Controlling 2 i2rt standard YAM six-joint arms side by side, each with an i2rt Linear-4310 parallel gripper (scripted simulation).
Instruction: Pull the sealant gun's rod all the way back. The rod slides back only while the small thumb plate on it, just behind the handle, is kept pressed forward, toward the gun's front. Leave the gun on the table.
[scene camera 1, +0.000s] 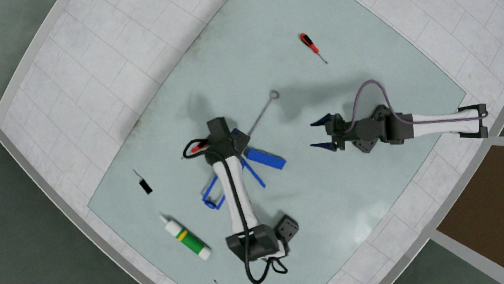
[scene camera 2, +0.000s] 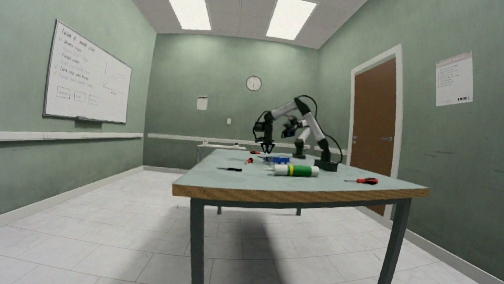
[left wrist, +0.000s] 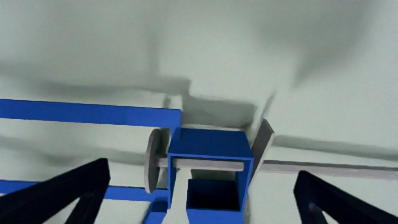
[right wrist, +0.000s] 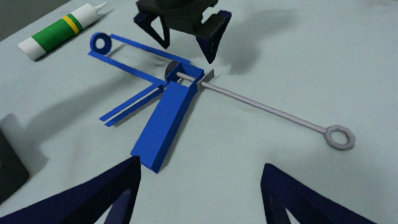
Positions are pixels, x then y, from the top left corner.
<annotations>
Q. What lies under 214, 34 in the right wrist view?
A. My left gripper.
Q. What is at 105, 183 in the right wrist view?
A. My right gripper.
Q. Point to a blue sealant gun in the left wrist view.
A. At 201, 194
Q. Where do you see a blue sealant gun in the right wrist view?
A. At 154, 142
</annotations>
